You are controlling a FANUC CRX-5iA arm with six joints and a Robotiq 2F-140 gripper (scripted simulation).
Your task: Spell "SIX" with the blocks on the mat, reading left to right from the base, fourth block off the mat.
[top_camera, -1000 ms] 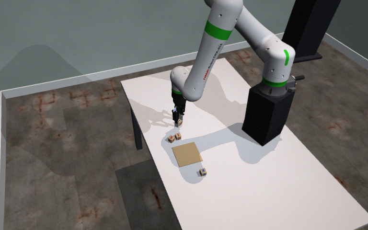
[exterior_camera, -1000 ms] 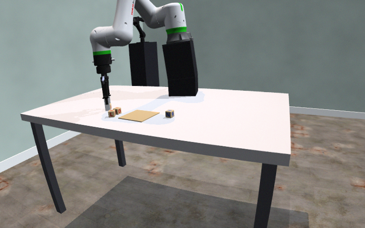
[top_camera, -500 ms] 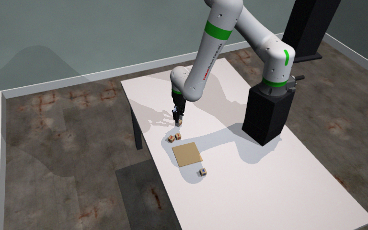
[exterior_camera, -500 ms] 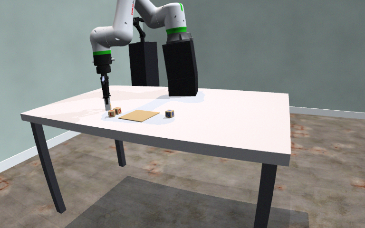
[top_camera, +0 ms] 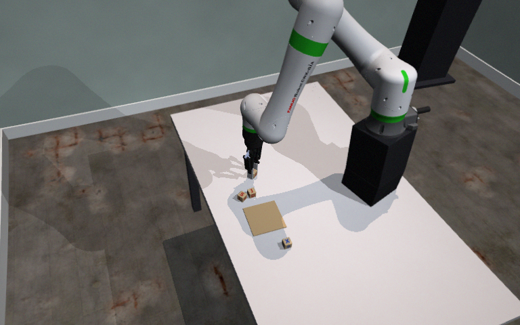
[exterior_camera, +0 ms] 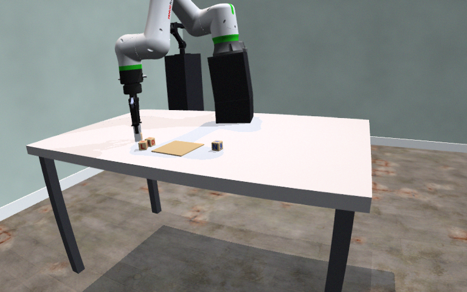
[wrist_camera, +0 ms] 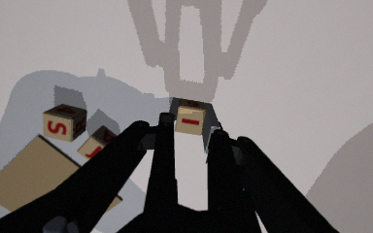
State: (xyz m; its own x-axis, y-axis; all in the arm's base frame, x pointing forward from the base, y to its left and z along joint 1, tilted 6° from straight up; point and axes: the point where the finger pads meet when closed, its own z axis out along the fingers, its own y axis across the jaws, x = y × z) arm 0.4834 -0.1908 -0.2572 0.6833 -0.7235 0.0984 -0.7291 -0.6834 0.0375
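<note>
Right now the tan mat is 24 cm to the left of my hand, 3 cm below it and 2 cm ahead of it. The rest, counted from my hand: block: 2 cm below.
</note>
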